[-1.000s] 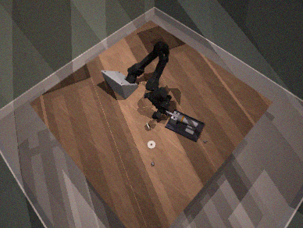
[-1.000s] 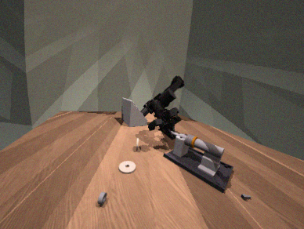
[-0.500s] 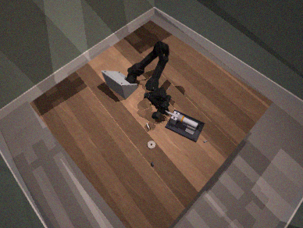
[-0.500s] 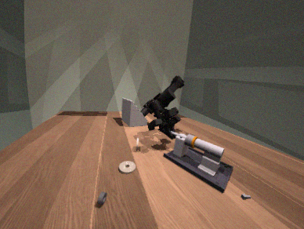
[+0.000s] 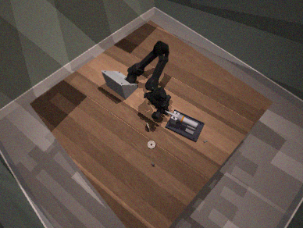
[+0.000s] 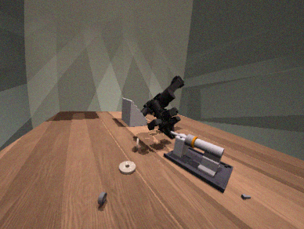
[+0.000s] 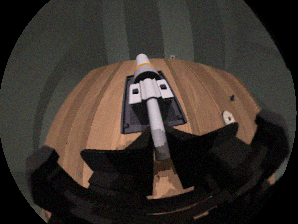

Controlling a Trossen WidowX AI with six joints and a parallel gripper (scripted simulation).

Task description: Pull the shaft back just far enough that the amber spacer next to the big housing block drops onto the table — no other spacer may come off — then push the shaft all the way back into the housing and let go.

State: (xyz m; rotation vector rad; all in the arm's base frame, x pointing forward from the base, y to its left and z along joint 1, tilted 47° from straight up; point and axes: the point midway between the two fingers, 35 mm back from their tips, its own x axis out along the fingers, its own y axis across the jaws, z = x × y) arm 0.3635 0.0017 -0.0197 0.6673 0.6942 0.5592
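Now: the shaft 4 cm ahead of my gripper tip, 1 cm to the left of it and 2 cm above it. Round my gripper tip: amber spacer (9 cm ahead, 2 cm to the left, 2 cm above); small dark ring (14 cm ahead, 31 cm to the right, 4 cm below).
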